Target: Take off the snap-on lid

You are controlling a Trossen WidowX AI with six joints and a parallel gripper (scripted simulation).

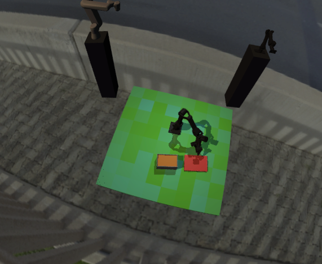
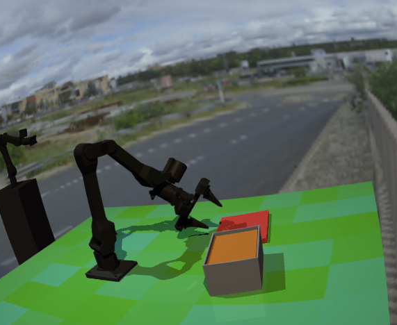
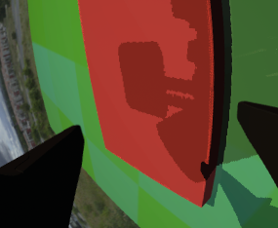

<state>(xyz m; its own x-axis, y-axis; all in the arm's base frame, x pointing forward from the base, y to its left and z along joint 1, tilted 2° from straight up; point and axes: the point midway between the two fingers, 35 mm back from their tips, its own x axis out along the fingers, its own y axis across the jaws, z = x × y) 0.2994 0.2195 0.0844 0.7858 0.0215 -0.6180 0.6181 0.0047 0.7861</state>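
The red lid lies 8 cm ahead of my gripper tip and 5 cm below it. From my gripper tip the other things lie so: grey storage box (9 cm ahead, 31 cm to the right, 2 cm below).
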